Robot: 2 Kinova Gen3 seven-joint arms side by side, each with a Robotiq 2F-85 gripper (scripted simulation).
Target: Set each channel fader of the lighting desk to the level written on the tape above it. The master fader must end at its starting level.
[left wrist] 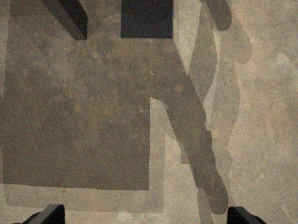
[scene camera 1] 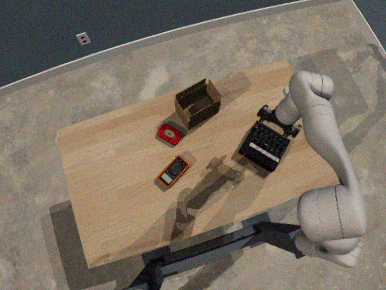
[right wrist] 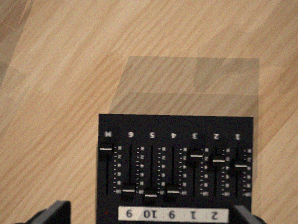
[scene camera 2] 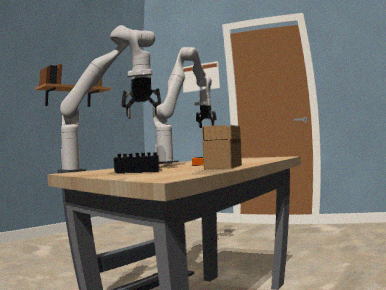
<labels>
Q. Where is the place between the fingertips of my right gripper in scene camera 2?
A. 141,117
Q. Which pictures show the cardboard box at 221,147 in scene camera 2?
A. Scene camera 1 and scene camera 2 only.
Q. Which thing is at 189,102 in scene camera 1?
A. A cardboard box.
</labels>
